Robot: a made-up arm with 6 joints. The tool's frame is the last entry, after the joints. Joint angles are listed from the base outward.
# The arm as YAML. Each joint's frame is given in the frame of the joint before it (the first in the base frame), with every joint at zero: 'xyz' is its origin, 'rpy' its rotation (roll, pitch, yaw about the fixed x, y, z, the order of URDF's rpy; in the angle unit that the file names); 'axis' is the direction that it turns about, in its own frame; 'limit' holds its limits. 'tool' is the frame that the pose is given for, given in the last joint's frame.
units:
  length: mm
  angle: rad
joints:
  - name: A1
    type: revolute
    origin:
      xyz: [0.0, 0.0, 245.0]
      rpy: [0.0, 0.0, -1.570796]
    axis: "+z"
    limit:
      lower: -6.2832
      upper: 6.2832
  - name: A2
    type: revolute
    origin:
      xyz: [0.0, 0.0, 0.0]
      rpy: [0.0, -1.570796, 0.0]
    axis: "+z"
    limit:
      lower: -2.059
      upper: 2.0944
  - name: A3
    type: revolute
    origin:
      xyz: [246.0, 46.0, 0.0]
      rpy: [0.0, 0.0, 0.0]
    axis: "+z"
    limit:
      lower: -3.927
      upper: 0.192
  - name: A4
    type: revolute
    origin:
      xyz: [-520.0, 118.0, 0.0]
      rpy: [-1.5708, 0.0, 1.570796]
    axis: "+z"
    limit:
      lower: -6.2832
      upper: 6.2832
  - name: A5
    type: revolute
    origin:
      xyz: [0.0, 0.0, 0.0]
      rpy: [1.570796, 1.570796, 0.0]
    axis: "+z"
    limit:
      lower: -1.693
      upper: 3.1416
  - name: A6
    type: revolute
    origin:
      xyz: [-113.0, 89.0, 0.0]
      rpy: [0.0, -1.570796, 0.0]
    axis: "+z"
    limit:
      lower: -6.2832
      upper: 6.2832
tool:
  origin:
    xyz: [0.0, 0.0, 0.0]
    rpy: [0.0, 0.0, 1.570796]
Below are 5 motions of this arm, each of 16 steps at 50 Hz.
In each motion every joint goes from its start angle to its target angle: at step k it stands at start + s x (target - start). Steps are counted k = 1, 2, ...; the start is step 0. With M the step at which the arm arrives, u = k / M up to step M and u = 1 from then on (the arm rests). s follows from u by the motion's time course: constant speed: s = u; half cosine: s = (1 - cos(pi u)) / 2; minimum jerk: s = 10 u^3 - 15 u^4 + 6 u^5.
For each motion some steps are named. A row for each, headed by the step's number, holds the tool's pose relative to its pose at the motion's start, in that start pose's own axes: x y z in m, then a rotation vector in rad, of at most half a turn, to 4 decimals.
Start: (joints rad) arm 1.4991 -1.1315 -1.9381 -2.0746 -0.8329 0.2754
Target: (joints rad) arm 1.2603 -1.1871 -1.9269 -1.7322 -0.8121 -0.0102
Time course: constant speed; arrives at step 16
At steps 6, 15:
6: 0.0216 0.0224 0.0108 -0.0408 -0.0113 -0.0900
15: 0.0572 0.0521 0.0300 -0.1008 -0.0304 -0.2271

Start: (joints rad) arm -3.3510 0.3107 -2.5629 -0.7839 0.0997 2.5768
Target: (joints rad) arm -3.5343 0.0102 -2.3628 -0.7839 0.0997 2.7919
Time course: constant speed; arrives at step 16
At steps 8, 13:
8: 0.0282 -0.0697 -0.0255 0.0721 0.0561 0.0567
13: 0.0406 -0.1109 -0.0462 0.1197 0.0859 0.0901

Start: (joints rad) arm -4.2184 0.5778 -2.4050 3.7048 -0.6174 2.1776
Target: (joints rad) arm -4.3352 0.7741 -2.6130 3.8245 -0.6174 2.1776
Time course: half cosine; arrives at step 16
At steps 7, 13, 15, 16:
7: -0.0184 0.0270 0.0070 -0.0284 0.0102 0.0499
13: -0.0441 0.0612 0.0124 -0.0656 0.0258 0.1119
15: -0.0480 0.0661 0.0129 -0.0711 0.0283 0.1208
16: -0.0485 0.0667 0.0129 -0.0718 0.0286 0.1219

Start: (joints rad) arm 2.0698 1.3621 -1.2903 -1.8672 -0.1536 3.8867
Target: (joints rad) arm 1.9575 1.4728 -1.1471 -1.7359 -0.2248 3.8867
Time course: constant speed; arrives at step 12
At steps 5, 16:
5: 0.0316 0.0452 0.0156 -0.1033 0.0091 0.1165
16: 0.0669 0.1125 0.0291 -0.2436 0.0202 0.2824

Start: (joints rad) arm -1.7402 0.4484 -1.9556 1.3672 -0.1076 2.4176
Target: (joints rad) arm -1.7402 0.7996 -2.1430 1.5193 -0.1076 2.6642
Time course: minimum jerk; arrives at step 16
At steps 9, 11, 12, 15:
9: 0.0885 -0.0615 0.0495 0.0777 0.0786 0.2341
11: 0.1193 -0.0832 0.0622 0.1077 0.1007 0.3114
12: 0.1310 -0.0915 0.0665 0.1194 0.1084 0.3403
15: 0.1466 -0.1026 0.0718 0.1354 0.1182 0.3785

